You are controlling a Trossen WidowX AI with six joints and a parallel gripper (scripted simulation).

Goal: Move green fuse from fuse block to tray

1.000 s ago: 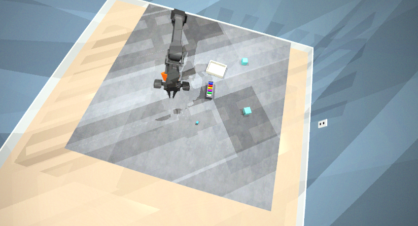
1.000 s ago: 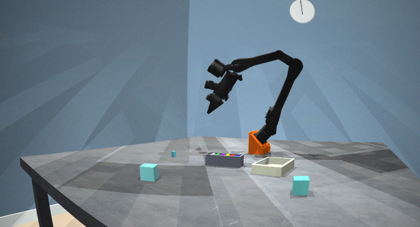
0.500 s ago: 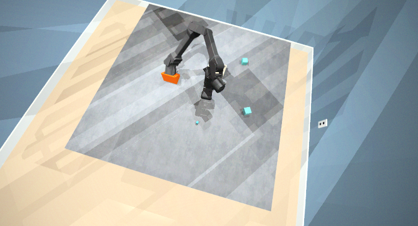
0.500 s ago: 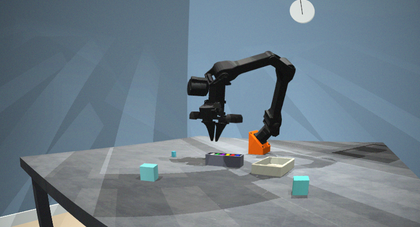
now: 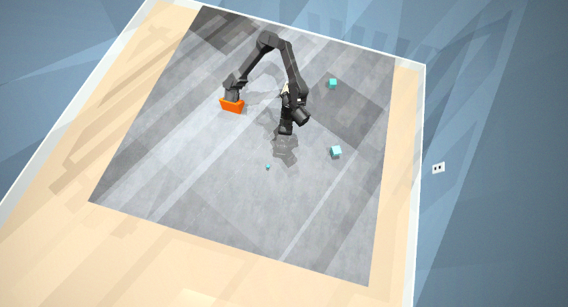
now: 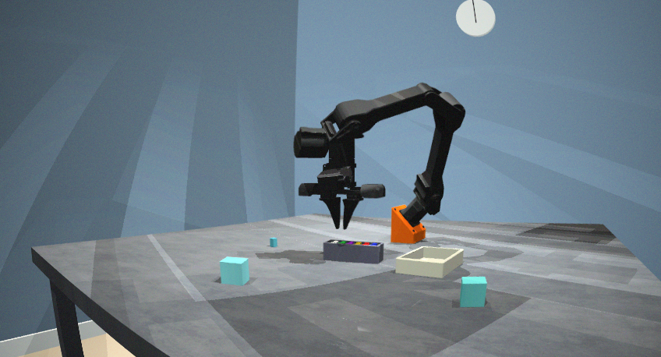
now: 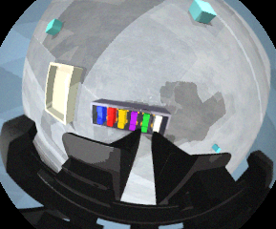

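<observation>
Now: the green fuse 40 mm below my gripper tip. Round my gripper tip: cream tray 210 mm to the left, 70 mm below.
</observation>
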